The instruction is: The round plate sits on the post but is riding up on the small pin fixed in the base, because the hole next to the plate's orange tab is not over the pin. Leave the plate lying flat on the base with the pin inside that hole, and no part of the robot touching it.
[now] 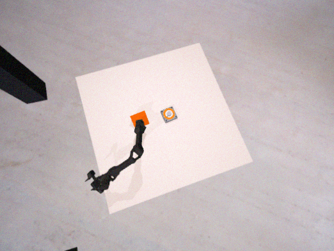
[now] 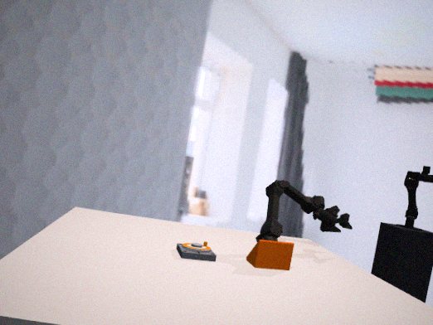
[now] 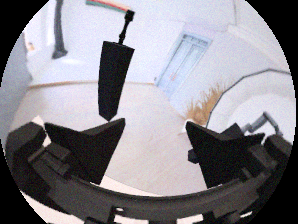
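The square grey base is 78 cm ahead of my gripper tip, 45 cm to the left of it and 9 cm below it.
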